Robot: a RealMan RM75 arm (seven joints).
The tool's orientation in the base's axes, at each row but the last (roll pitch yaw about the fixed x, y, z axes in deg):
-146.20, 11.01, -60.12
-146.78, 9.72, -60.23
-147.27, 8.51, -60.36
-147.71, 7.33, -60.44
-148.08, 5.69, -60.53
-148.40, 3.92, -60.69
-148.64, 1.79, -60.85
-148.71, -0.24, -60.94
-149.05, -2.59, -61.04
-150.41, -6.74, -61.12
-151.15, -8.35, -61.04
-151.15, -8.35, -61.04
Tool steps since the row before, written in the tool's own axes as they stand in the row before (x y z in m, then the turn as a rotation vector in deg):
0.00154, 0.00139, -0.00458, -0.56, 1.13, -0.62
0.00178, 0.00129, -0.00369, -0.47, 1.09, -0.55
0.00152, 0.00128, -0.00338, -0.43, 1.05, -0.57
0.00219, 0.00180, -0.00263, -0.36, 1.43, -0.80
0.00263, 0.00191, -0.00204, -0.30, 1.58, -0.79
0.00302, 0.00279, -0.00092, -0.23, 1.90, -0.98
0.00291, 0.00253, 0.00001, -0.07, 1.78, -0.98
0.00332, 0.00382, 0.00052, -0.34, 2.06, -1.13
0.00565, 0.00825, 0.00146, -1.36, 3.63, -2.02
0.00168, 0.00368, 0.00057, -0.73, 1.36, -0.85
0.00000, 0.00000, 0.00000, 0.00, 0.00, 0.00
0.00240, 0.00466, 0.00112, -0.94, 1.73, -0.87
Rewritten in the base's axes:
-0.00217, -0.00366, 0.00268, -1.40, -0.14, 0.00
-0.00162, -0.00341, 0.00205, -1.29, -0.18, -0.06
-0.00162, -0.00302, 0.00190, -1.25, -0.21, -0.02
-0.00139, -0.00347, 0.00097, -1.60, -0.49, -0.04
-0.00103, -0.00367, 0.00046, -1.69, -0.59, -0.13
-0.00104, -0.00399, -0.00088, -1.98, -0.83, -0.14
-0.00049, -0.00355, -0.00142, -1.81, -0.93, -0.09
-0.00100, -0.00437, -0.00241, -2.22, -0.84, -0.11
-0.00268, -0.00822, -0.00523, -4.29, -0.83, -0.20
-0.00162, -0.00311, -0.00210, -1.76, -0.13, -0.02
0.00000, 0.00000, 0.00000, 0.00, 0.00, 0.00
-0.00172, -0.00420, -0.00285, -2.14, -0.13, -0.21

